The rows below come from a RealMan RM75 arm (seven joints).
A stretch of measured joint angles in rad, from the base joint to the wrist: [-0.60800 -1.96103 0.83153 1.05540 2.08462 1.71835 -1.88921]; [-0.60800 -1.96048 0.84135 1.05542 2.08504 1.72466 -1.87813]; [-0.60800 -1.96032 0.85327 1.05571 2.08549 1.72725 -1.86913]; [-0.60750 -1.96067 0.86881 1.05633 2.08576 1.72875 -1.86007]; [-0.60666 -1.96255 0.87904 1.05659 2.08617 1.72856 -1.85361]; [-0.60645 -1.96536 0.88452 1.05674 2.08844 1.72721 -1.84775]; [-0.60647 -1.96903 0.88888 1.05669 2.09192 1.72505 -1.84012]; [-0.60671 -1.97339 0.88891 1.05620 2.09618 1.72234 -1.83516]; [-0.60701 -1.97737 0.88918 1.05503 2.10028 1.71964 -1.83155]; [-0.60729 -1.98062 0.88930 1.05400 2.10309 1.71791 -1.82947]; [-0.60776 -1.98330 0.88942 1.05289 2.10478 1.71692 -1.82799]
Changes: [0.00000 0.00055 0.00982 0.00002 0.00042 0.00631 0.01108]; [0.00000 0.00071 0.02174 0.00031 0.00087 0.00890 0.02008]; [0.00050 0.00036 0.03728 0.00093 0.00114 0.01040 0.02914]; [0.00134 -0.00152 0.04751 0.00119 0.00155 0.01021 0.03560]; [0.00155 -0.00433 0.05299 0.00134 0.00382 0.00886 0.04146]; [0.00153 -0.00800 0.05735 0.00129 0.00730 0.00670 0.04909]; [0.00129 -0.01236 0.05738 0.00080 0.01156 0.00399 0.05405]; [0.00099 -0.01634 0.05765 -0.00037 0.01566 0.00129 0.05766]; [0.00071 -0.01959 0.05777 -0.00140 0.01847 -0.00044 0.05974]; [0.00024 -0.02227 0.05789 -0.00251 0.02016 -0.00143 0.06122]
